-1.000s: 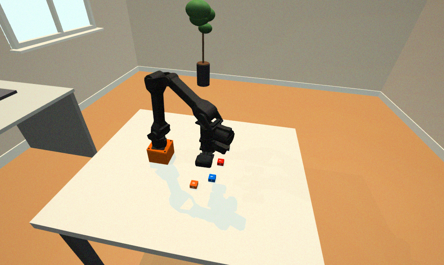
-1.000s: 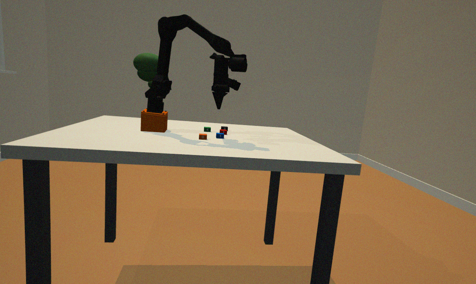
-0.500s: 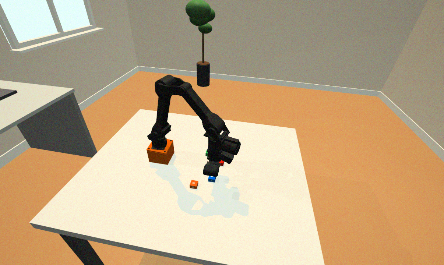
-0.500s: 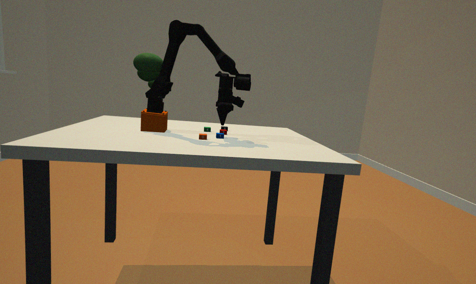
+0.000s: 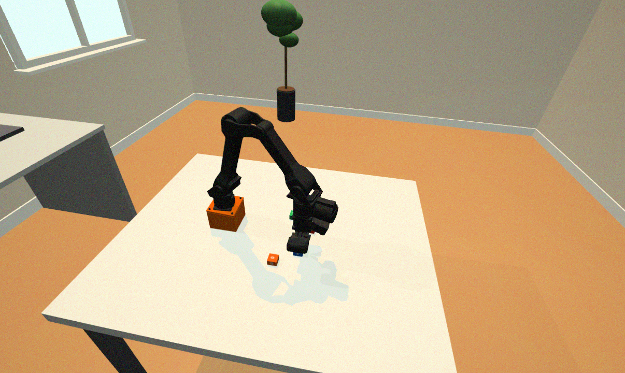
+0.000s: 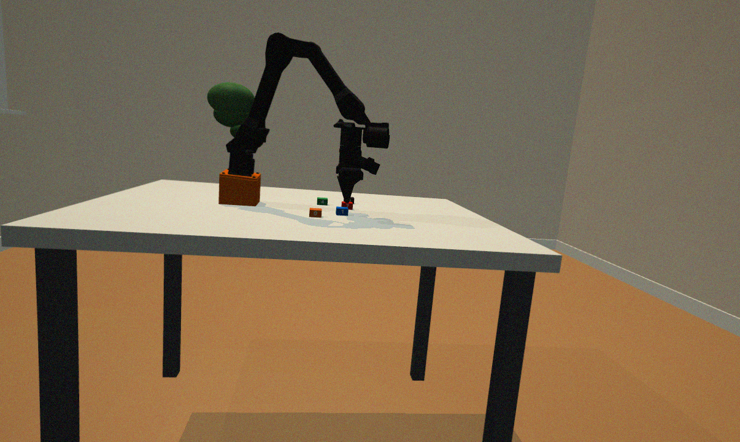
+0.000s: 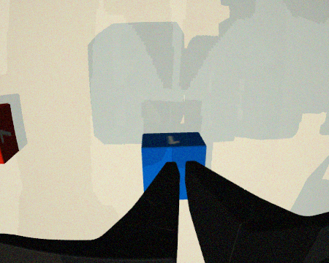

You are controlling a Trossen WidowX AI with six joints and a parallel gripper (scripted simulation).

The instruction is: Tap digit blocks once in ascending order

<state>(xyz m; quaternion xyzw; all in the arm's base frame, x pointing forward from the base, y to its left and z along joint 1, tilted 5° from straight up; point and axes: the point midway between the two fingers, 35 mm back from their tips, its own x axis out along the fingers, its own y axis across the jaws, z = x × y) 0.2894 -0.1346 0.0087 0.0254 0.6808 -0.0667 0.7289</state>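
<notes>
Now: gripper tip 10 mm past the blue block marked 1 and 20 mm above it. From my gripper tip the other things lie so: green block marked 4 (40 mm behind, 180 mm to the left, 20 mm below); then red block marked 7 (30 mm ahead, 110 mm to the left, 20 mm below); then orange block marked 0 (90 mm behind, 40 mm to the right, 20 mm below).
</notes>
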